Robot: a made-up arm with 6 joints. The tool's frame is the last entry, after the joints.
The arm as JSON. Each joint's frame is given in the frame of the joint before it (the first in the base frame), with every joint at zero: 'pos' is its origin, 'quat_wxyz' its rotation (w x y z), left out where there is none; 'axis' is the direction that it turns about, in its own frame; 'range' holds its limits. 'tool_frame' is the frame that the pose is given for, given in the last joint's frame.
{
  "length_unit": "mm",
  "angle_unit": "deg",
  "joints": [
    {
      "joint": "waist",
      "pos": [
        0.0,
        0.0,
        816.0
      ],
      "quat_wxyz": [
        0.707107,
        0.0,
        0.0,
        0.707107
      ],
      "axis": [
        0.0,
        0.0,
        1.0
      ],
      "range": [
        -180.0,
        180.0
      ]
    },
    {
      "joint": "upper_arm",
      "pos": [
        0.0,
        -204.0,
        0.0
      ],
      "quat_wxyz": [
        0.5,
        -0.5,
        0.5,
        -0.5
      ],
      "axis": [
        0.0,
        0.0,
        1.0
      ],
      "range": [
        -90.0,
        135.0
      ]
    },
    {
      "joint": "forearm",
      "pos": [
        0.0,
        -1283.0,
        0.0
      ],
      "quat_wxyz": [
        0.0,
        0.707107,
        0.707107,
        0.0
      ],
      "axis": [
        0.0,
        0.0,
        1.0
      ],
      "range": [
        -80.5,
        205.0
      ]
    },
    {
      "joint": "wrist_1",
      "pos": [
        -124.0,
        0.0,
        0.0
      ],
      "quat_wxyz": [
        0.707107,
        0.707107,
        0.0,
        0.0
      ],
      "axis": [
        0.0,
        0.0,
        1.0
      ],
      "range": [
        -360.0,
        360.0
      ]
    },
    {
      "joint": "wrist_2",
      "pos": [
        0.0,
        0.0,
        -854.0
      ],
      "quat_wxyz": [
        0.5,
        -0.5,
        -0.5,
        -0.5
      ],
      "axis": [
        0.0,
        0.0,
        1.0
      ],
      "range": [
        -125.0,
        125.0
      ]
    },
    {
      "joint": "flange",
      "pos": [
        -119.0,
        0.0,
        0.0
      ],
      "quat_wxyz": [
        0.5,
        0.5,
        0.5,
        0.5
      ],
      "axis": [
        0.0,
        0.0,
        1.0
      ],
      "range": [
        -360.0,
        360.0
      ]
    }
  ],
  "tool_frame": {
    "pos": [
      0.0,
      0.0,
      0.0
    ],
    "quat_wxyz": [
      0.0,
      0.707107,
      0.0,
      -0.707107
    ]
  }
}
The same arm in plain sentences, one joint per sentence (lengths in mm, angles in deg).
The arm has six revolute joints in a row. What follows holds with every joint at zero, and every direction is one of the base frame's.
Joint 1 sits 816 mm along +z from the base frame's origin and rotates about +z, from -180 to 180 deg.
Joint 2 sits 204 mm along +x from joint 1 and rotates about +y, from -90 to 135 deg.
Joint 3 sits 1283 mm along +z from joint 2 and rotates about -y, from -80.5 to 205 deg.
Joint 4 sits 124 mm along +z from joint 3 and rotates about -x, from -360 to 360 deg.
Joint 5 sits 854 mm along +x from joint 4 and rotates about -y, from -125 to 125 deg.
Joint 6 sits 119 mm along +x from joint 5 and rotates about -x, from -360 to 360 deg.
The tool frame, which is the frame that the pose is given for, sits at the same point as joint 6; its axes are parallel to the base frame's.

